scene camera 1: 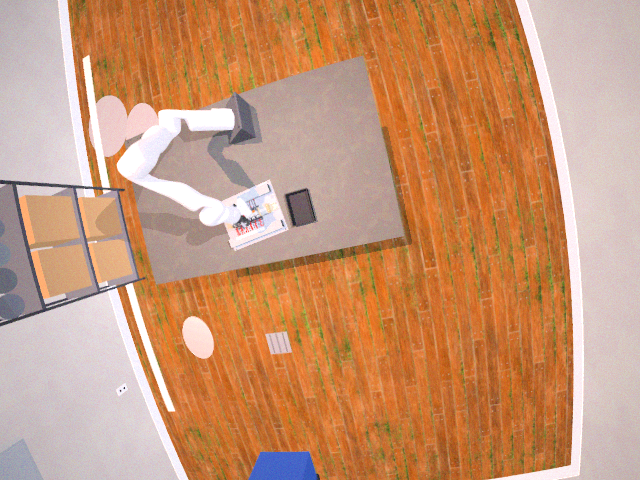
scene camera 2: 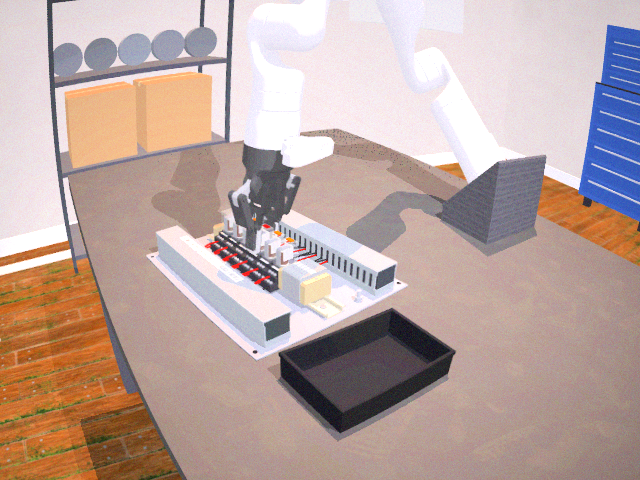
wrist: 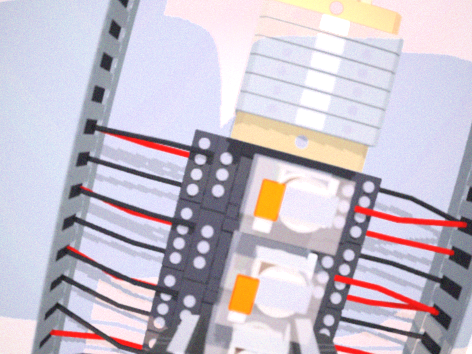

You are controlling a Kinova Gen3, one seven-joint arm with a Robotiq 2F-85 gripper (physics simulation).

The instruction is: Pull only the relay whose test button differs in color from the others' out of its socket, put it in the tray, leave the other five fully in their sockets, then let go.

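Places are measured from the arm's base along level axes (x ahead, y left, z up), in metres.
Where they show: gripper, fingertip midpoint: [scene camera 1: 247, 217] [scene camera 2: 261, 248] [wrist: 246, 343]; arm's base at its link origin: [scene camera 1: 231, 120] [scene camera 2: 490, 181].
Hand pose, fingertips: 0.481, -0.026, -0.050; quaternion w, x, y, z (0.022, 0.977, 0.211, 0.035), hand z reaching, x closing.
Observation:
Each offset is from my fingertips to the top centre of the thing, as dx, dy, dz. "pt": to the spot under its first point.
My gripper [scene camera 2: 264, 233] [wrist: 245, 334] points down over the relay row, shut on the relay with the red test button {-0.001, +0.000, +0.033} [scene camera 2: 266, 226]. That relay is third from the ribbed terminal block and appears seated in the row; its socket is mostly hidden by the fingers. In the wrist view its top shows at the bottom edge, button out of view. The nearest relay {-0.011, +0.054, +0.033} [scene camera 2: 283, 254] [wrist: 305, 202] and the second relay {-0.006, +0.027, +0.033} [scene camera 2: 271, 248] [wrist: 280, 295] have orange buttons and sit in their sockets. Relays beyond the gripper are partly hidden. The black tray {pt +0.002, +0.274, -0.034} [scene camera 1: 300, 207] [scene camera 2: 367, 369] contains no relay.
Grey slotted wire ducts {+0.090, +0.027, +0.006} [scene camera 2: 222, 284] {-0.096, -0.008, +0.006} [scene camera 2: 336, 248] flank the relays on the white panel. The ribbed terminal block {-0.019, +0.095, +0.010} [scene camera 2: 299, 281] [wrist: 320, 80] stands at the row's tray-side end. Red and black wires run beside the sockets. The grey wedge-shaped arm base [scene camera 1: 241, 121] [scene camera 2: 496, 201] stands on the table.

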